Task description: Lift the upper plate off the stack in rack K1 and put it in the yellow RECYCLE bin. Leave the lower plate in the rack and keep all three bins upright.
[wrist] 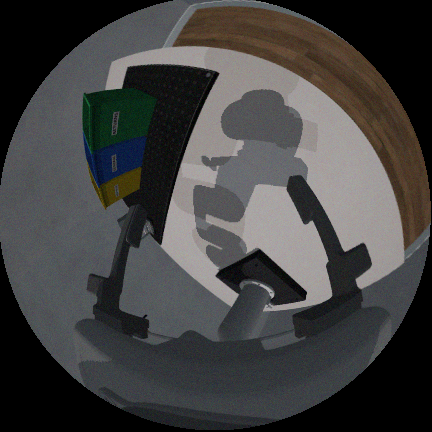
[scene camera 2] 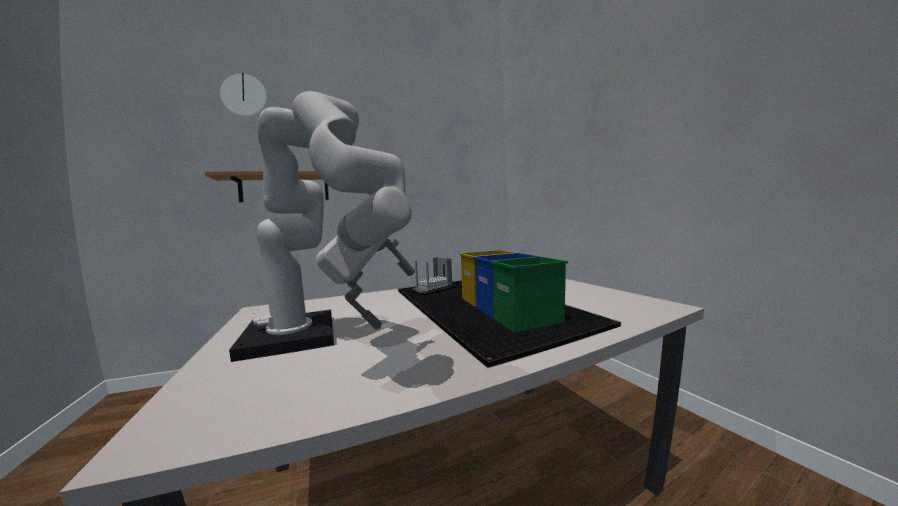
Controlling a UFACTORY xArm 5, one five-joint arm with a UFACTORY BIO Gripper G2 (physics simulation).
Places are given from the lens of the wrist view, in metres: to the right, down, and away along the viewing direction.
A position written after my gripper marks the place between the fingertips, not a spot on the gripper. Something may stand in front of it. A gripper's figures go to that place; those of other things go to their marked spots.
my gripper (wrist: 210,193): 0.00, -0.02, 0.12
yellow bin (wrist: 112,190): -0.36, -0.08, 0.37
blue bin (wrist: 107,162): -0.30, -0.14, 0.27
green bin (wrist: 108,116): -0.24, -0.21, 0.17
The marked spots on the blue bin and the yellow bin are 0.13 m apart.
